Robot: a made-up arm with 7 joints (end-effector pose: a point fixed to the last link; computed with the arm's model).
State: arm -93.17 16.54 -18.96 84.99 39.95 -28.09 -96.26
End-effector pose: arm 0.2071 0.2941 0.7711 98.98 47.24 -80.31
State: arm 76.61 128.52 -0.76 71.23 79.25 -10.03 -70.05
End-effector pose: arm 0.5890 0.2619 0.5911 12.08 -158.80 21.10
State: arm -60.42 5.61 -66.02 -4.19 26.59 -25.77 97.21
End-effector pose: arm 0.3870 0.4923 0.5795 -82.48 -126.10 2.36
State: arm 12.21 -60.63 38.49 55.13 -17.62 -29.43 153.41
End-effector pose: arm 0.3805 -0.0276 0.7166 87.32 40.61 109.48
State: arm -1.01 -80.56 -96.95 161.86 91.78 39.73 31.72
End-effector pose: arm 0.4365 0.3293 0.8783 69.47 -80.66 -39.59
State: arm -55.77 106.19 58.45 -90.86 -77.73 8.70 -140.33
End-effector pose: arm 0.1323 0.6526 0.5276 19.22 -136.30 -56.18
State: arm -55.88 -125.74 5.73 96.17 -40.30 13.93 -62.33
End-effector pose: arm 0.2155 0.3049 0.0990 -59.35 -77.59 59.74
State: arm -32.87 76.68 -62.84 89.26 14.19 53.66 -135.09
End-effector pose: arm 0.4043 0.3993 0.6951 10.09 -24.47 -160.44
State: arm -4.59 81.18 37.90 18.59 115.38 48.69 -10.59
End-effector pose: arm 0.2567 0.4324 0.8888 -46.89 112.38 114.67
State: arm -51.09 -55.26 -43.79 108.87 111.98 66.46 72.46
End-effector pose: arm 0.3868 0.6264 0.5494 -6.33 -61.98 2.41
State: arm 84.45 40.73 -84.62 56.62 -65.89 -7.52 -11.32
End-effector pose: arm 0.1132 0.0375 0.9225 -39.05 78.34 59.64
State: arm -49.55 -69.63 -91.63 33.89 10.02 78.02 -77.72
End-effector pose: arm 0.1774 0.2629 0.2925 94.60 -101.91 99.44
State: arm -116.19 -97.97 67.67 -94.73 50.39 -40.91 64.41
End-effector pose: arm -0.1391 0.2559 0.3695 -110.41 77.80 -41.93
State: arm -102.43 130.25 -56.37 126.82 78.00 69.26 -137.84
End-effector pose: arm -0.2999 0.3394 0.6038 91.99 -61.55 -35.58
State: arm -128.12 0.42 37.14 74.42 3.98 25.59 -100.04
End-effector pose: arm 0.1428 0.4451 0.5621 8.96 133.14 -49.83
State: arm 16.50 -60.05 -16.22 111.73 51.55 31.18 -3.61
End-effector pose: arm 0.3091 -0.0585 0.9048 -53.32 81.25 133.94
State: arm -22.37 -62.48 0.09 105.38 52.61 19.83 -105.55
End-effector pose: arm 0.3617 0.0197 0.4878 -78.79 -48.14 109.38
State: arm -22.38 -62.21 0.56 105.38 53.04 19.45 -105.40
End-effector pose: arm 0.3579 0.0192 0.4909 -79.36 -46.83 109.08
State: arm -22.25 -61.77 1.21 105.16 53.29 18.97 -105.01
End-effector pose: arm 0.3529 0.0184 0.4946 -80.23 -45.19 108.46
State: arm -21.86 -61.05 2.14 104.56 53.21 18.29 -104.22
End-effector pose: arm 0.3461 0.0170 0.4990 -81.59 -43.01 107.28
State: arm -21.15 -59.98 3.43 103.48 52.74 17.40 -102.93
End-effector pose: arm 0.3369 0.0153 0.5043 -83.48 -40.19 105.38
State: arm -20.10 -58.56 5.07 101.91 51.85 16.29 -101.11
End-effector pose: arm 0.3252 0.0137 0.5099 -85.81 -36.74 102.68
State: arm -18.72 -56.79 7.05 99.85 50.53 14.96 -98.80
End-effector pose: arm 0.3111 0.0130 0.5154 -88.46 -32.73 99.10
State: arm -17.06 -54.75 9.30 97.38 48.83 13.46 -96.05
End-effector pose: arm 0.2954 0.0140 0.5199 -91.20 -28.35 94.71
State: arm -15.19 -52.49 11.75 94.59 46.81 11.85 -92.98
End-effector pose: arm 0.2790 0.0172 0.5228 -93.86 -23.81 89.63
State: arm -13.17 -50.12 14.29 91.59 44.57 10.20 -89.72
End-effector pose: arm 0.2632 0.0227 0.5236 -96.22 -19.36 84.02
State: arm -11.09 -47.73 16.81 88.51 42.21 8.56 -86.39
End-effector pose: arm 0.2492 0.0303 0.5221 -98.18 -15.19 78.17
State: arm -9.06 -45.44 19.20 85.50 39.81 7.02 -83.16
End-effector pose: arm 0.2381 0.0391 0.5187 -99.71 -11.55 72.37
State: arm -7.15 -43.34 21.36 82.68 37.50 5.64 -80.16
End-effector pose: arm 0.2302 0.0482 0.5139 -100.81 -8.54 66.92
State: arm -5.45 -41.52 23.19 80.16 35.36 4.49 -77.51
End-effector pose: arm 0.2255 0.0566 0.5085 -101.57 -6.22 62.12
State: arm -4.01 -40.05 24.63 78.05 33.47 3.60 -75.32
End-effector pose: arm 0.2235 0.0633 0.5033 -102.09 -4.59 58.16
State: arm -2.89 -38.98 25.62 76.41 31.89 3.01 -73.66
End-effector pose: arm 0.2234 0.0679 0.4989 -102.46 -3.61 55.22
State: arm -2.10 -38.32 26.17 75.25 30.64 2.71 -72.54
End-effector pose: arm 0.2245 0.0702 0.4955 -102.73 -3.20 53.30
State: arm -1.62 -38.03 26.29 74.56 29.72 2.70 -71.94
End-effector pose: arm 0.2262 0.0701 0.4933 -102.98 -3.28 52.40
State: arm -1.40 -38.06 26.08 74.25 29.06 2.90 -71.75
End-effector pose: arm 0.2283 0.0684 0.4921 -103.19 -3.74 52.29
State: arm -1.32 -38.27 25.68 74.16 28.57 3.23 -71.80
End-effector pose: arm 0.2305 0.0657 0.4914 -103.38 -4.40 52.63
